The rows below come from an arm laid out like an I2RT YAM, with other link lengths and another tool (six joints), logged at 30 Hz.
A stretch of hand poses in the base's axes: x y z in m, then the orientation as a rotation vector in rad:
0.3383, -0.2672, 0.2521, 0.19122, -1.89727, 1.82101
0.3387, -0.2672, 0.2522, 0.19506, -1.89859, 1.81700
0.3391, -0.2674, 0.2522, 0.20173, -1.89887, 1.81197
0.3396, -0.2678, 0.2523, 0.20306, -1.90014, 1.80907
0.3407, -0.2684, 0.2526, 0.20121, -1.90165, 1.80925
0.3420, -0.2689, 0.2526, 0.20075, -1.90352, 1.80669
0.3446, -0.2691, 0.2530, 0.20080, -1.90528, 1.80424
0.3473, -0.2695, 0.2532, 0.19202, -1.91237, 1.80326
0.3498, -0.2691, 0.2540, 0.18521, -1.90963, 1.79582
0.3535, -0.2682, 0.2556, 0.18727, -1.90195, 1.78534
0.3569, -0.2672, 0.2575, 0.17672, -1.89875, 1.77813
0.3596, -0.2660, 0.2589, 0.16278, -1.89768, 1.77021
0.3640, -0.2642, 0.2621, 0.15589, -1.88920, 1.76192
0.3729, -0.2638, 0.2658, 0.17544, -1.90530, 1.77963
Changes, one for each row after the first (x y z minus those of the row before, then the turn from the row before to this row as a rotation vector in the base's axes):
0.0004, 0.0000, 0.0001, 0.00332, 0.00275, 0.00030
0.0004, -0.0002, 0.0000, 0.00378, 0.00511, 0.00093
0.0005, -0.0004, 0.0001, 0.00230, 0.00115, -0.00047
0.0011, -0.0006, 0.0003, 0.00037, -0.00183, -0.00040
0.0013, -0.0005, 0.0000, 0.00212, -0.00017, -0.00106
0.0026, -0.0002, 0.0004, 0.00210, 0.00007, -0.00075
0.0027, -0.0004, 0.0002, 0.00257, -0.00779, -0.00296
0.0025, 0.0004, 0.0008, 0.00081, 0.00205, -0.00897
0.0037, 0.0009, 0.0016, 0.00136, 0.01041, -0.00750
0.0034, 0.0010, 0.0019, -0.00031, 0.00053, -0.01111
0.0027, 0.0012, 0.0014, 0.00049, -0.00205, -0.01264
0.0044, 0.0018, 0.0032, -0.00179, 0.00586, -0.01155
0.0089, 0.0004, 0.0037, 0.00375, -0.00914, 0.02664

